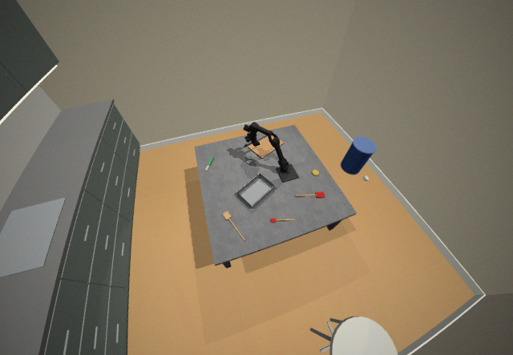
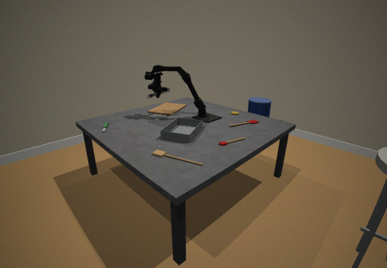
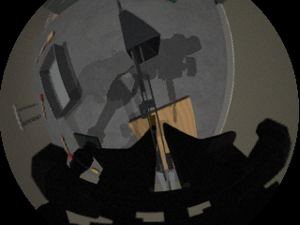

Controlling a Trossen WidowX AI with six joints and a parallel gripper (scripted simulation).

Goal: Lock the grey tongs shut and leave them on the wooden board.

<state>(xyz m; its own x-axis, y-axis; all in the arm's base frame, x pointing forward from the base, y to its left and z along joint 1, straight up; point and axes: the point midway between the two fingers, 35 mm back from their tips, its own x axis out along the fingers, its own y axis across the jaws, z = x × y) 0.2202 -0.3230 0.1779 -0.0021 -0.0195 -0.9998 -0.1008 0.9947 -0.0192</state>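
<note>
Right now my gripper tip is 19 cm past the wooden board, 15 cm above it and 9 cm to the left of it. Also, from my gripper tip: metal roasting tin: 46 cm to the left, 13 cm below, 13 cm ahead.
</note>
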